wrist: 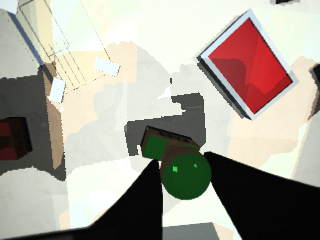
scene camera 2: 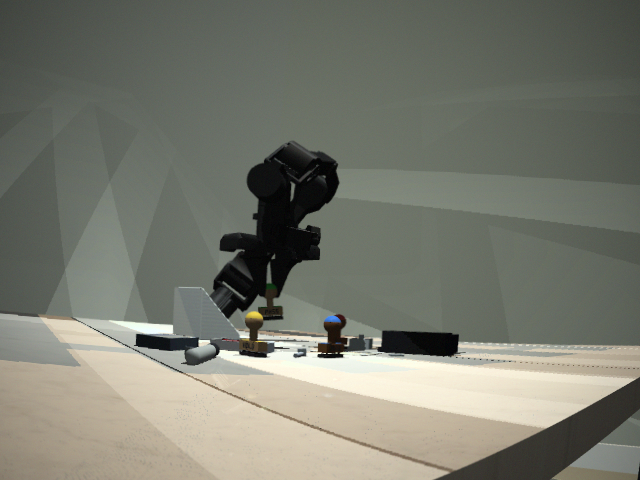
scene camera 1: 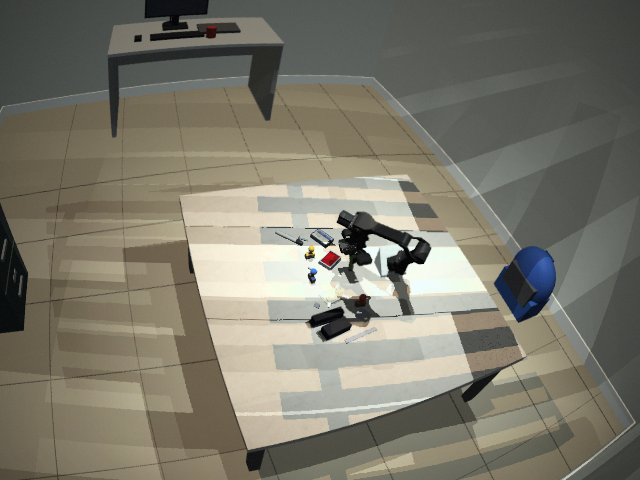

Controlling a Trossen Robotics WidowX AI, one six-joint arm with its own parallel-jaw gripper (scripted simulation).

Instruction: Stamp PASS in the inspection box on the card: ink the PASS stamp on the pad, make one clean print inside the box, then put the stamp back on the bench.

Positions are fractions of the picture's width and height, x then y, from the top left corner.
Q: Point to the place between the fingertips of the gripper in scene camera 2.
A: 0.42,0.62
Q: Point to a green-knobbed stamp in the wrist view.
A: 0.58,0.72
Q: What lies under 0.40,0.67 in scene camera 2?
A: A yellow-knobbed stamp.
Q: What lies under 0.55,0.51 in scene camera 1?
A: The gripper.
